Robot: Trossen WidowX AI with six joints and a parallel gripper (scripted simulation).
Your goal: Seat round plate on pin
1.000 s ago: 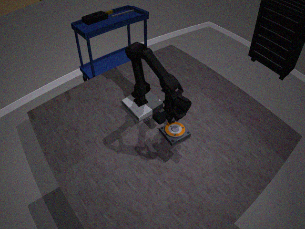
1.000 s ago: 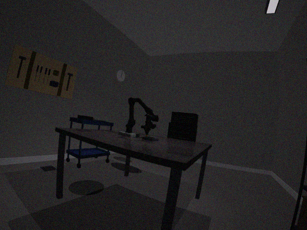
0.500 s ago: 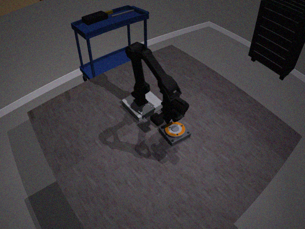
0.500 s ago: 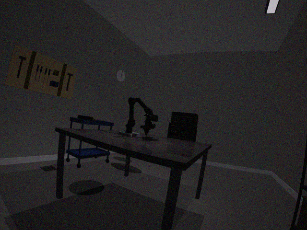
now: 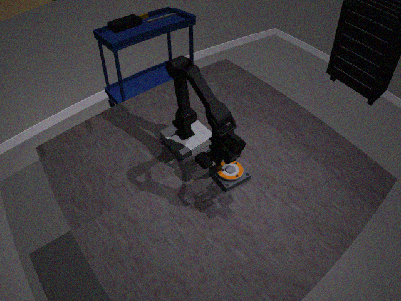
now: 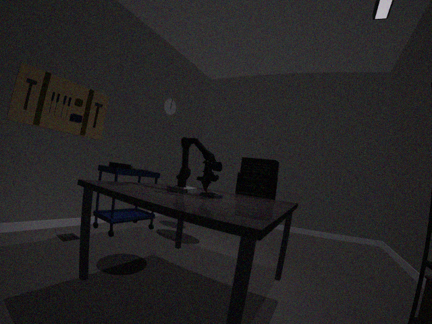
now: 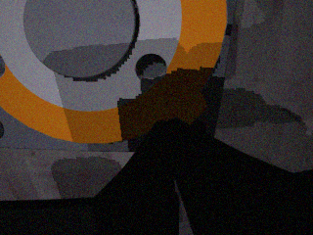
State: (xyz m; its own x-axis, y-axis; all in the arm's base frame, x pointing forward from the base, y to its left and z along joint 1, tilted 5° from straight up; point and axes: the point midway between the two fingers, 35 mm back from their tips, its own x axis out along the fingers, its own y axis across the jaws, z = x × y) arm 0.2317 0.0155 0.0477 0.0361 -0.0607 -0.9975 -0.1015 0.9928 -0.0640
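The base lies 4 cm ahead of my gripper tip, 3 cm to the left of it and 2 cm below it.
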